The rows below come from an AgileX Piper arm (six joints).
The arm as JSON. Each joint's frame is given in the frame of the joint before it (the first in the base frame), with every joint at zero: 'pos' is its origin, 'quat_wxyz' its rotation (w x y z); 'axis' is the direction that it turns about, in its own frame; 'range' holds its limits. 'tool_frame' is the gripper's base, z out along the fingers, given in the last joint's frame.
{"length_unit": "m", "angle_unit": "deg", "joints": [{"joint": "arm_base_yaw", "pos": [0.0, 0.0, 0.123], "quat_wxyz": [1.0, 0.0, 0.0, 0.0], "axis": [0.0, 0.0, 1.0], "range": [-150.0, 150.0]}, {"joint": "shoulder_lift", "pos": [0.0, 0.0, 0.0], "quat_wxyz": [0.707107, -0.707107, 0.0, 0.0], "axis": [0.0, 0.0, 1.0], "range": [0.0, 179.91]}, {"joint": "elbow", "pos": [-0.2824, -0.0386, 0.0], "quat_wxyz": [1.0, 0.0, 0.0, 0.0], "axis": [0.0, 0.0, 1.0], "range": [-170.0, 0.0]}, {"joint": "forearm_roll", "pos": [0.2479, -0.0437, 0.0], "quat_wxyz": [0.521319, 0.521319, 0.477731, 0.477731], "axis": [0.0, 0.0, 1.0], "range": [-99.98, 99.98]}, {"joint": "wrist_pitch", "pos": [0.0, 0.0, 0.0], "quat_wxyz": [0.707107, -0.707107, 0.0, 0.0], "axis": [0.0, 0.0, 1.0], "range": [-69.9, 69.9]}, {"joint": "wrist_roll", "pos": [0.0, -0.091, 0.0], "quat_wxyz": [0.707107, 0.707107, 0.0, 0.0], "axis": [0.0, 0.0, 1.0], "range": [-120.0, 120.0]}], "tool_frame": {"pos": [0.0, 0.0, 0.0], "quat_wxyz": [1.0, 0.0, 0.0, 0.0]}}
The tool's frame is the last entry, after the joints.
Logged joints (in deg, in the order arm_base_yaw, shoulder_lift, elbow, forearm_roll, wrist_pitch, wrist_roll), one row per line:
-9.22 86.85 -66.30 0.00 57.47 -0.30
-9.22 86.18 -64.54 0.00 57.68 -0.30
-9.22 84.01 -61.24 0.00 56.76 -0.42
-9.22 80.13 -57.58 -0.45 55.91 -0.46
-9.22 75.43 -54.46 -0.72 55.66 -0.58
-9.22 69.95 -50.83 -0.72 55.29 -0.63
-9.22 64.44 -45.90 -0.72 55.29 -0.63
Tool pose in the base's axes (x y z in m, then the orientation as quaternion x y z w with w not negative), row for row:
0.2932 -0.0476 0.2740 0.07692 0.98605 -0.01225 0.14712
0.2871 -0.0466 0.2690 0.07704 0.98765 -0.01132 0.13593
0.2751 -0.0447 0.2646 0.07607 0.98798 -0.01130 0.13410
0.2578 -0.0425 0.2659 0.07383 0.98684 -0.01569 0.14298
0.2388 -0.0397 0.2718 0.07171 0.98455 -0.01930 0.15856
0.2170 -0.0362 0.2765 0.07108 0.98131 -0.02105 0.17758
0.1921 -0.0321 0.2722 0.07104 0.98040 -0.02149 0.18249
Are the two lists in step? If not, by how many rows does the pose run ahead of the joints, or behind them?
They are in step.
